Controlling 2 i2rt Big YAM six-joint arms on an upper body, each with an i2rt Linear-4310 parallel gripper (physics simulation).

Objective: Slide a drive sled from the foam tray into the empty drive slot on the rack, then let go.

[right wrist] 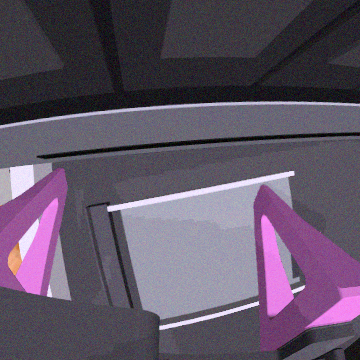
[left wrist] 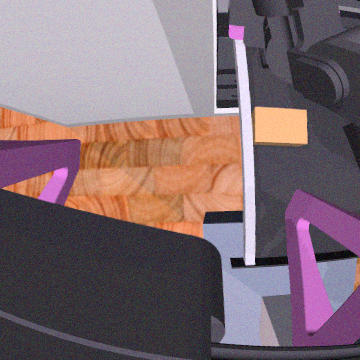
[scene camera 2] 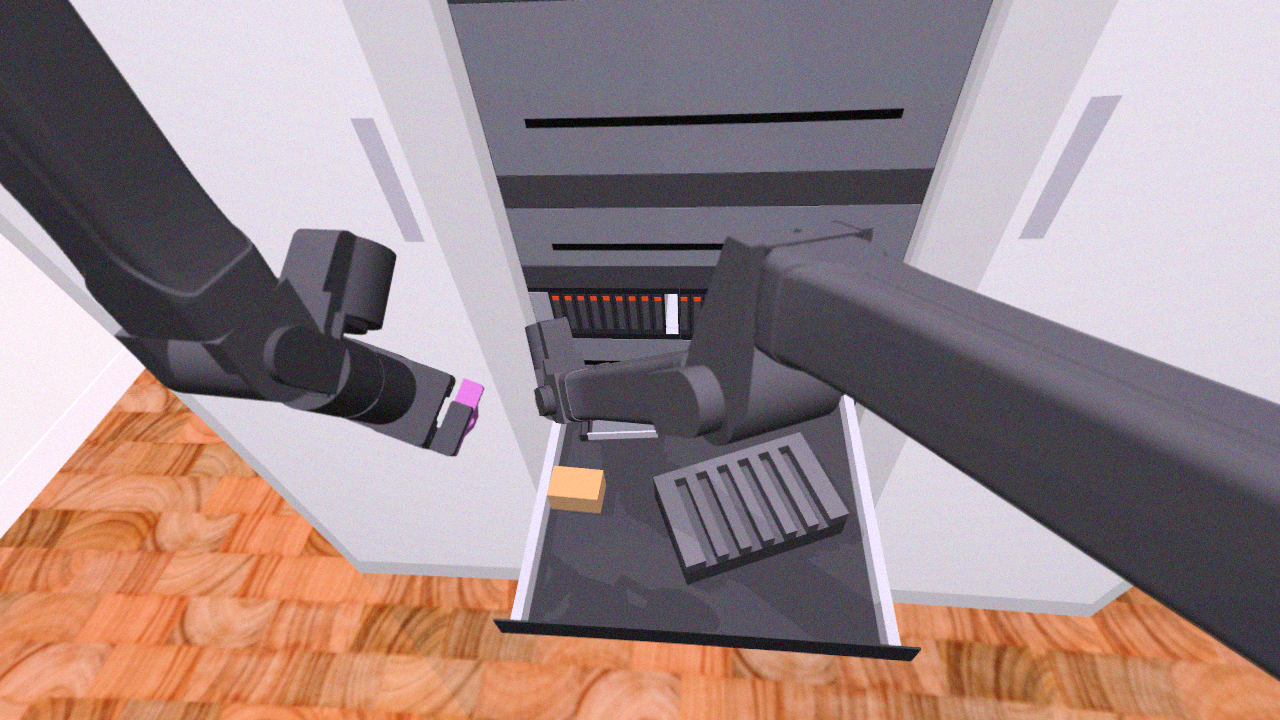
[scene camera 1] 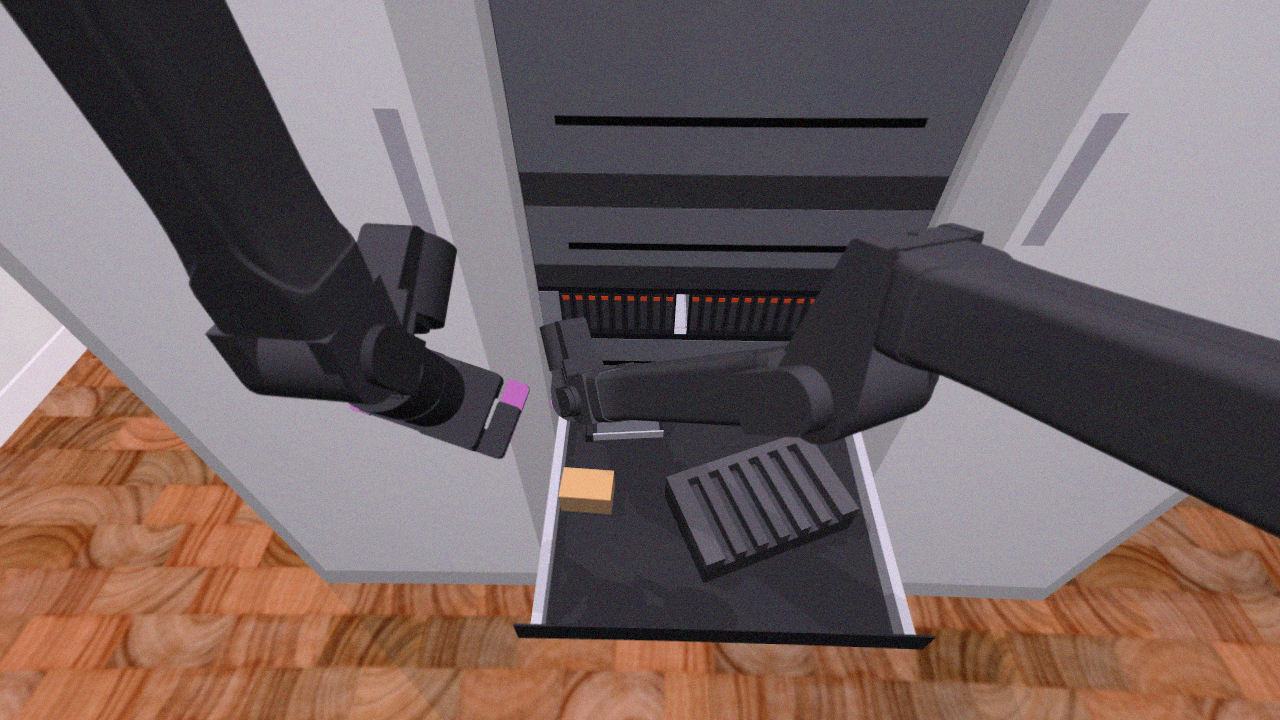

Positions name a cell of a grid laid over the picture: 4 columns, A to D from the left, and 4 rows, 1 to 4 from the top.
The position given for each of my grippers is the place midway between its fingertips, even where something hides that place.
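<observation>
A grey drive sled (scene camera 1: B3) rests on a shelf (scene camera 2: B4); the grey drive sled is also visible in the right wrist view (right wrist: C3) and in scene camera 2 (scene camera 2: B3). A tan block (scene camera 2: B3) rests on the shelf. The tan block is also visible in the left wrist view (left wrist: D2) and in scene camera 1 (scene camera 1: B3); in the right wrist view the tan block is out of frame. A ribbed foam tray (scene camera 2: C3) sits on the shelf, and the ribbed foam tray is also visible in scene camera 1 (scene camera 1: C3). My right gripper (right wrist: B3) is open and touches a white shelf rail (scene camera 2: C4). My left gripper (scene camera 2: B3) is open and holds nothing.
</observation>
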